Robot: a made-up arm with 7 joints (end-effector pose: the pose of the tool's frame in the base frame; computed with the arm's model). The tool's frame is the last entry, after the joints. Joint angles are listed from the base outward.
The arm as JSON. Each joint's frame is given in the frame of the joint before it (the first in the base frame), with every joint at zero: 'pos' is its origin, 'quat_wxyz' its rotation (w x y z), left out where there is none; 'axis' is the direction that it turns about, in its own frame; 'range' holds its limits. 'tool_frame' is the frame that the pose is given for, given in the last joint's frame.
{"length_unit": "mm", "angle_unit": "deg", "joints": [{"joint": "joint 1", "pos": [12.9, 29.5, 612.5], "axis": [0.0, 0.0, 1.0], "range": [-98.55, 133.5]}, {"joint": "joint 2", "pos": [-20.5, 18.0, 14.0], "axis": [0.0, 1.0, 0.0], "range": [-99.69, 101.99]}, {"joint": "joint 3", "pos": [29.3, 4.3, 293.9], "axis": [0.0, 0.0, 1.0], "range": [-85.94, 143.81]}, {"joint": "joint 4", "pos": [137.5, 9.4, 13.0], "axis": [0.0, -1.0, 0.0], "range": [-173.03, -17.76]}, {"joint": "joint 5", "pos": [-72.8, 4.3, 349.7], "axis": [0.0, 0.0, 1.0], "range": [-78.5, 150.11]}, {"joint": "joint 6", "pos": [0.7, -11.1, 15.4], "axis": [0.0, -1.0, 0.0], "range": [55.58, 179.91]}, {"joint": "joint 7", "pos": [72.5, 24.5, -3.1], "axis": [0.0, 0.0, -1.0], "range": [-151.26, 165.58]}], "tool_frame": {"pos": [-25.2, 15.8, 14.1], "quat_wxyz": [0.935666, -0.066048, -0.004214, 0.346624]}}
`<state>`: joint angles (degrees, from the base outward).
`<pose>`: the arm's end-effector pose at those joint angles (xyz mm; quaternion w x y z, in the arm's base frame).
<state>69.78 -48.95 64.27 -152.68 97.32 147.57 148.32</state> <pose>-246.7 311.7 814.7 0.8510 0.1317 0.3907 -0.3254</pose>
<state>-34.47 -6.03 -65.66 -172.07 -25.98 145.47 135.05</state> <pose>49.2 -305.8 568.6 0.0898 -0.0181 0.2583 -0.9617</pose>
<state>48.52 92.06 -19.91 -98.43 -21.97 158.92 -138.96</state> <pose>351.8 210.7 65.8 0.5037 -0.2108 -0.2281 -0.8061</pose>
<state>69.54 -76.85 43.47 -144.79 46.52 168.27 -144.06</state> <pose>-259.8 129.7 1027.2 0.5402 0.4684 0.5542 -0.4262</pose>
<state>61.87 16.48 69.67 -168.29 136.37 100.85 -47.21</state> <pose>-200.3 236.7 515.0 0.5628 0.4585 0.5148 0.4561</pose>
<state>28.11 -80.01 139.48 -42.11 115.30 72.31 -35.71</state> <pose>-735.3 -97.8 502.2 0.4567 -0.1622 -0.5811 -0.6538</pose>
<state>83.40 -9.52 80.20 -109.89 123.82 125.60 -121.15</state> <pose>-525.3 177.7 841.3 0.3371 -0.7601 0.1335 -0.5393</pose>
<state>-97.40 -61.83 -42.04 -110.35 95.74 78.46 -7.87</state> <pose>-323.6 106.9 1144.2 0.4778 -0.1577 -0.8568 -0.1127</pose>
